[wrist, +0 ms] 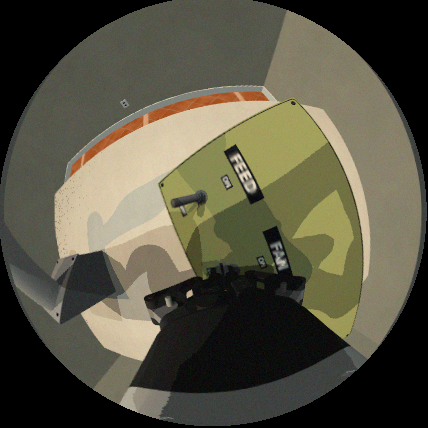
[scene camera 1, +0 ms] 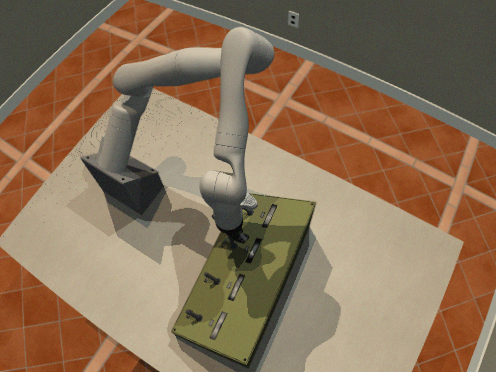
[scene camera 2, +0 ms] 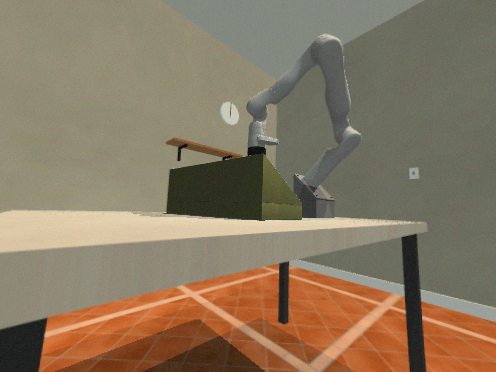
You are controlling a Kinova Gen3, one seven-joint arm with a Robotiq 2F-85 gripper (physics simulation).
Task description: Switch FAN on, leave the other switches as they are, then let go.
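Frame: origin at the arm's base, x back, y right, z up, level; millimetres.
Seen in the pictures: gripper, fingertip midpoint: point(wrist: 221, 269) point(scene camera 1: 232, 237); arm's base, origin of the base link: point(wrist: 52, 295) point(scene camera 1: 112, 165) point(scene camera 2: 310, 182).
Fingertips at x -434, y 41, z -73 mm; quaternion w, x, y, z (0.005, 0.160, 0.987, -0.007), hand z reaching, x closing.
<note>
Offsets run from my fingertips to a thing's top centre. "spot": to the spot under its first point. Level surfaces: height alone.
A green sloped switch panel point(scene camera 1: 295, 215) point(scene camera 2: 215, 185) point(wrist: 310, 135) stands on the table. The FAN label {dx -77, dy +17, dz +16 mm} point(scene camera 1: 254, 250) point(wrist: 278, 252) is beside its small ON tag {spot: dx -54, dy +16, dz +0 mm} point(wrist: 261, 261). My gripper point(scene camera 1: 242, 238) point(wrist: 221, 269) is shut and empty, low over the panel at the FAN row. In the second scene view the fingertips are hidden behind the panel. The FAN lever is mostly hidden by the gripper and in shadow, so its position and any contact cannot be told. The FEED lever {dx +4, dy -104, dz +15 mm} point(wrist: 187, 200) leans toward its OFF tag, away from the FEED label {dx -78, dy -103, dz +16 mm} point(wrist: 244, 174).
Two more levers, the nearer one {spot: dx -1, dy +140, dz -3 mm} point(scene camera 1: 212, 279) and the end one {spot: dx +3, dy +258, dz +0 mm} point(scene camera 1: 193, 315), stand on the panel's front-left part, both leaning away from their labels. The robot base point(scene camera 1: 135, 187) point(wrist: 90, 280) stands on the table {dz -117 mm} point(scene camera 1: 380, 280) beside the panel. A wall shelf point(scene camera 2: 200, 147) is behind.
</note>
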